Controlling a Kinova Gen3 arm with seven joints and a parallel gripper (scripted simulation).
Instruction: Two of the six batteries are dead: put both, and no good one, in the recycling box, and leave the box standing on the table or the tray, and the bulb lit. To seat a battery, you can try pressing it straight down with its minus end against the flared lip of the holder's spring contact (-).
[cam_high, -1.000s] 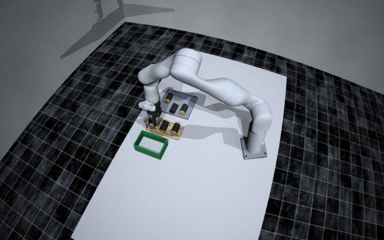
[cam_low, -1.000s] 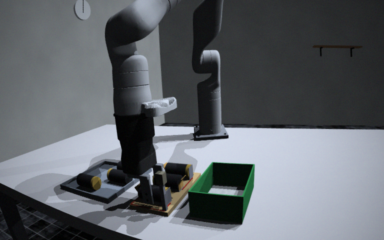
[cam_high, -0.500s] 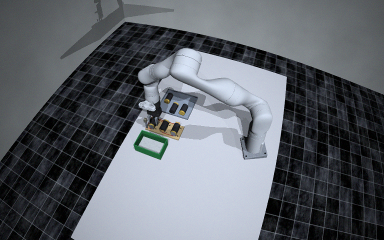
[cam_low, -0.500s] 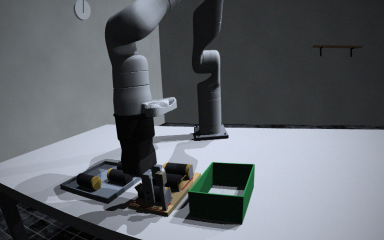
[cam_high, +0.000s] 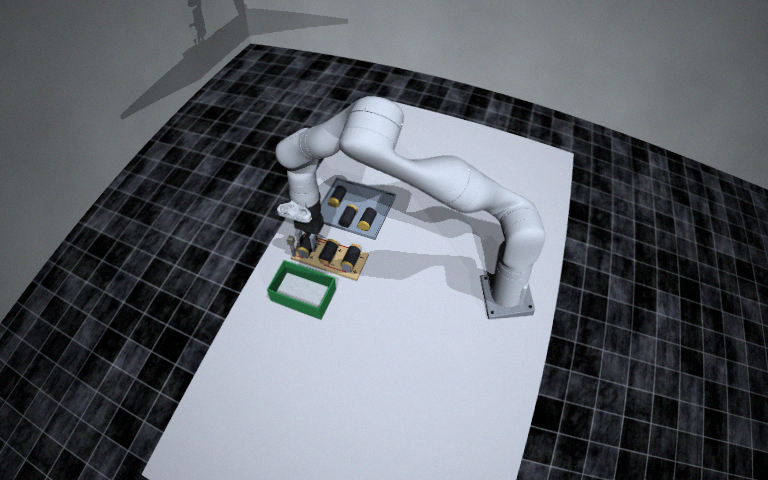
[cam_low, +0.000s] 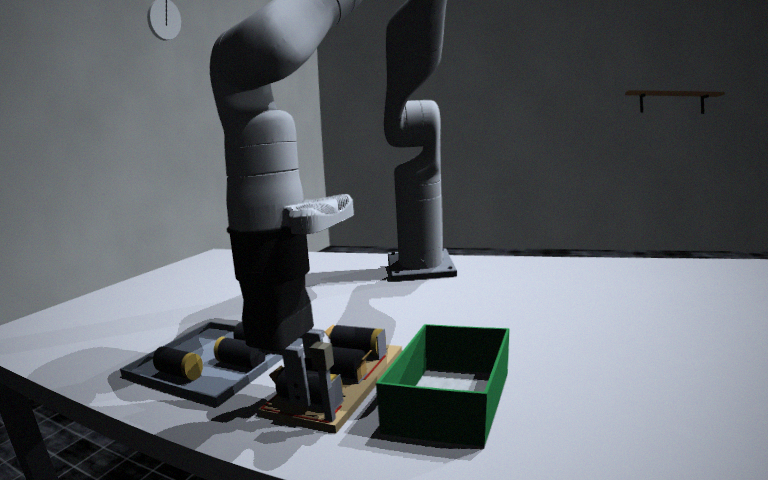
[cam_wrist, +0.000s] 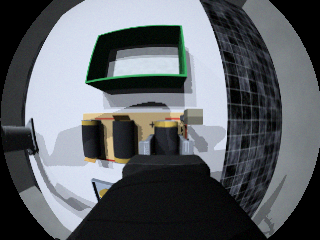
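Now: hand 190 mm to the left of the grey tray, 60 mm past it and 30 mm above it. From my hand the other things lie so: green recycling box (140 mm to the left, 50 mm behind, 20 mm below).
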